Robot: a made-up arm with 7 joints.
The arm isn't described. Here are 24 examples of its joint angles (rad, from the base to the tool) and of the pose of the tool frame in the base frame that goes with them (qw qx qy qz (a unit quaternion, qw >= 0); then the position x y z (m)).
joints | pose
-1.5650 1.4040 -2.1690 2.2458 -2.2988 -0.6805 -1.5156 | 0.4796 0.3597 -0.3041 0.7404 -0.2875 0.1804 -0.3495
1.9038 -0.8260 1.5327 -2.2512 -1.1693 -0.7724 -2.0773 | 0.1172 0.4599 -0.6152 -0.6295 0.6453 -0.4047 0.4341
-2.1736 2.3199 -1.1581 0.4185 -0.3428 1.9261 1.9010 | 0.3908 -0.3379 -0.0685 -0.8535 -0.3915 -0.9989 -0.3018
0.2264 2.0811 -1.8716 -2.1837 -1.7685 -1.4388 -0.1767 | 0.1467 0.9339 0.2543 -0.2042 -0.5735 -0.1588 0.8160
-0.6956 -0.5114 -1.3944 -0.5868 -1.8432 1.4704 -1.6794 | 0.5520 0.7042 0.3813 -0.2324 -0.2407 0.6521 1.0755
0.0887 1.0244 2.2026 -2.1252 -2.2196 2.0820 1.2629 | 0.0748 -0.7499 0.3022 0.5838 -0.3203 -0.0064 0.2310
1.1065 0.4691 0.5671 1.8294 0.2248 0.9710 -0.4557 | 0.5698 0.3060 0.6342 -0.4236 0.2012 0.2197 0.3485
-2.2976 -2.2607 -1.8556 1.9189 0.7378 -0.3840 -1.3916 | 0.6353 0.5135 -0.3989 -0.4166 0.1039 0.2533 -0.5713
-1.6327 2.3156 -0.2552 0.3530 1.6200 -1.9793 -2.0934 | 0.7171 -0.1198 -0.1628 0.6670 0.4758 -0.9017 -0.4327
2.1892 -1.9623 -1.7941 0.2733 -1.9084 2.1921 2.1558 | 0.8965 0.4373 0.0680 -0.0210 1.0260 0.6358 0.0279
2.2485 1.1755 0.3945 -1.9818 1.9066 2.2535 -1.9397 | 0.1689 0.2231 -0.2088 -0.9371 0.7032 -0.1232 0.2168
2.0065 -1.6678 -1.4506 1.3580 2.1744 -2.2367 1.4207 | 0.5547 -0.7800 0.0698 -0.2812 0.6766 -0.0572 0.7378
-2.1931 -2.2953 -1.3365 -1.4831 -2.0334 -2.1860 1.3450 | 0.3172 -0.7887 -0.3806 -0.3640 -0.0499 0.4898 -0.1089
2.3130 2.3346 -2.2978 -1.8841 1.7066 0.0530 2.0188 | 0.0886 0.4407 -0.5448 -0.7079 0.9362 -0.4117 -0.0810
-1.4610 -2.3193 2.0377 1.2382 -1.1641 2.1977 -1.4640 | 0.3698 0.1759 -0.2432 0.8793 0.1423 -0.5758 -0.6796
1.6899 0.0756 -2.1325 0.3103 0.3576 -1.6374 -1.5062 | 0.4303 0.3235 0.4044 0.7394 0.5591 -0.1467 -0.4740
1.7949 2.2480 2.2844 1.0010 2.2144 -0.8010 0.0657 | 0.6696 0.2382 -0.3990 -0.5794 0.1544 0.0383 -0.3787
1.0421 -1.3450 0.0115 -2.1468 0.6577 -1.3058 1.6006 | 0.6804 0.3597 -0.1820 0.6120 0.0697 0.4595 -0.0528
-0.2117 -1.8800 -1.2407 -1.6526 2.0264 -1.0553 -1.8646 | 0.2985 -0.8766 0.3776 0.0008 -0.5250 0.5832 0.8448
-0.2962 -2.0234 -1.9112 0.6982 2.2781 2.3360 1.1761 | 0.4798 -0.2188 0.3543 0.7723 -0.8856 0.1630 0.1967
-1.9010 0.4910 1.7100 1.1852 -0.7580 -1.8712 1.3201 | 0.1299 -0.5761 -0.1148 0.7988 0.0811 0.6179 -0.1997
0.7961 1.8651 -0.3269 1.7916 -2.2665 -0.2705 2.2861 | 0.2276 0.5823 -0.1720 0.7612 -0.1352 -0.0719 0.2615
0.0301 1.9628 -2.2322 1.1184 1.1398 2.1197 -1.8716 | 0.0706 -0.4448 -0.5420 -0.7095 0.2113 -0.8730 0.2814
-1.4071 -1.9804 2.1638 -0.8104 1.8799 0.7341 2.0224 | 0.7155 0.1293 0.4285 0.5364 -0.6942 -0.4883 -0.1226
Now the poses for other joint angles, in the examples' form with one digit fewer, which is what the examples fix.
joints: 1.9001 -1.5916 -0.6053 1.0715 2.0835 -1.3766 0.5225
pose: 0.541 -0.792 0.194 -0.206 0.314 0.328 0.761
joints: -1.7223 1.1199 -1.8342 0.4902 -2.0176 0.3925 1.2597
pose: 0.479 -0.570 0.320 0.586 -0.500 -0.340 0.242
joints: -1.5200 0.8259 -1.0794 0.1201 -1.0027 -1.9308 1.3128
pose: 0.785 -0.498 0.357 -0.093 -0.066 -0.525 0.594
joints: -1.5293 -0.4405 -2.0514 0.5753 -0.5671 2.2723 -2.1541
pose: 0.800 0.545 -0.229 -0.101 -0.679 1.107 -0.211
